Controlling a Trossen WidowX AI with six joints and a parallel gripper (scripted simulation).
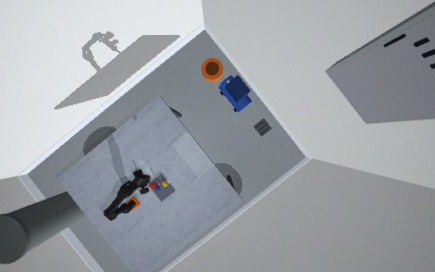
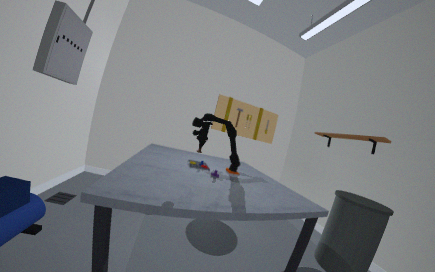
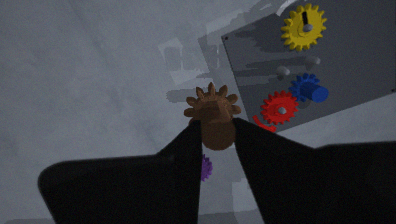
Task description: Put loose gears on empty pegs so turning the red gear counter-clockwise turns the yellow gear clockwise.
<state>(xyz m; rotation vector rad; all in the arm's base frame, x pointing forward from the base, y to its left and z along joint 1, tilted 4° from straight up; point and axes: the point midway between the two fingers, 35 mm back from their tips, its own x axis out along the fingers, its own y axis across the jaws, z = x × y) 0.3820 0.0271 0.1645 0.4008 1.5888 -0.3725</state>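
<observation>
My gripper tip is 90 mm past the blue gear, 110 mm to the left of it and 150 mm above it. From my gripper tip the other things lie so: brown gear (10 mm below); then red gear (100 mm behind, 70 mm to the right, 150 mm below); then yellow gear (10 mm behind, 140 mm to the right, 150 mm below).
</observation>
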